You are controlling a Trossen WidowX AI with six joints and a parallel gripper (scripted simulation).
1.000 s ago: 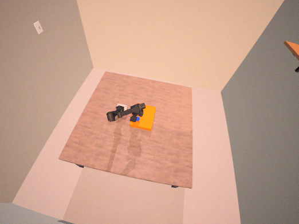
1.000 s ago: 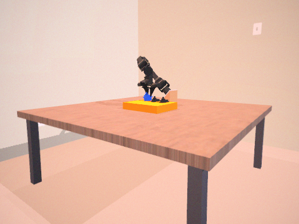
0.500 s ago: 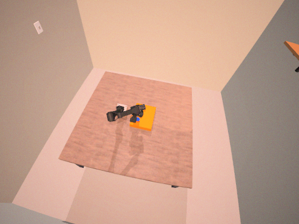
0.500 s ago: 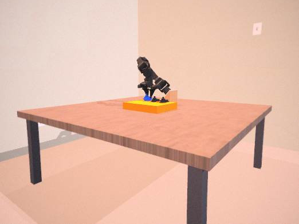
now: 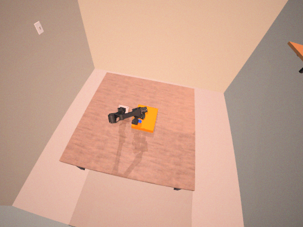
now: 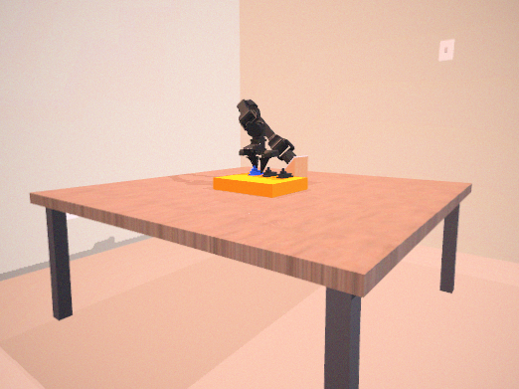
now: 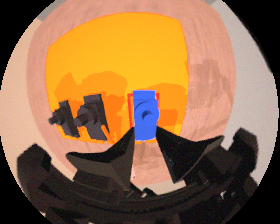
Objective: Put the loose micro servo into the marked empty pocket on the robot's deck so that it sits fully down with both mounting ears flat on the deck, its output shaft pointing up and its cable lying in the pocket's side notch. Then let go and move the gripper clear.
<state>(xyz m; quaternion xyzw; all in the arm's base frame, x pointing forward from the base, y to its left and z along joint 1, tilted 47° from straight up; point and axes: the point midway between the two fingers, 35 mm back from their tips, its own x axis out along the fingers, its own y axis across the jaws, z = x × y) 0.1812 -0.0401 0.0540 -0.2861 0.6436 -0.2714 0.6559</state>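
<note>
The orange robot deck is 12 cm ahead of my gripper tip, 8 cm to the left of it and 3 cm below it.
</note>
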